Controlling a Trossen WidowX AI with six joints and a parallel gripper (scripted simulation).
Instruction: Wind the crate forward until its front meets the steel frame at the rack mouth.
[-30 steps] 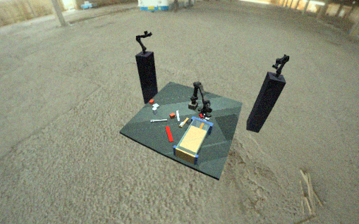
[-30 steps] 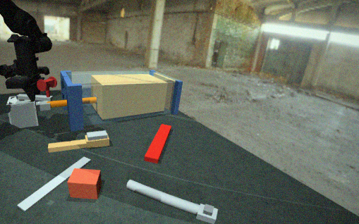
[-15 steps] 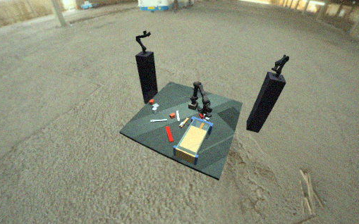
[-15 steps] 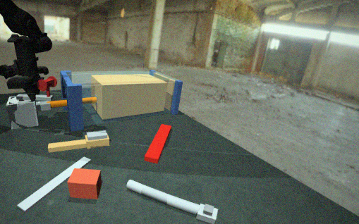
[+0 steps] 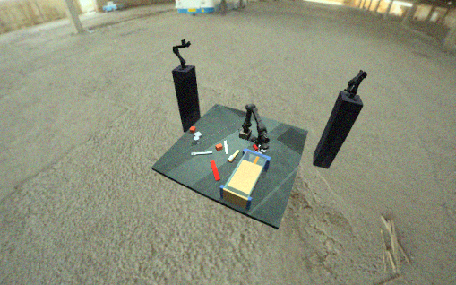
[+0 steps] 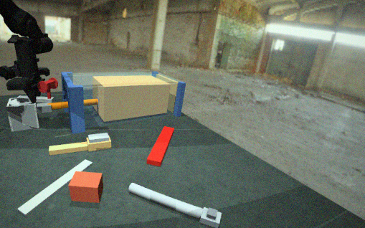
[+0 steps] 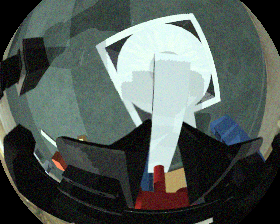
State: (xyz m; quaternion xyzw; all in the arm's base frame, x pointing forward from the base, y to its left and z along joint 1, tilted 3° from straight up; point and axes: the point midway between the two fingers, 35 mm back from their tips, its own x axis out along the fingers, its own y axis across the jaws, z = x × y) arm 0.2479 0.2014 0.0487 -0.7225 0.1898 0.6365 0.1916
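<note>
Right now my gripper tip is 20 mm below the winch handle, 10 mm to the left of it and 10 mm short of it. Also, from my gripper tip: wooden-handled tool (230 mm to the right, 100 mm ahead, 70 mm below); winch (60 mm below, 60 mm behind, 20 mm to the left); red knob (50 mm above, 40 mm ahead, 30 mm to the right).
</note>
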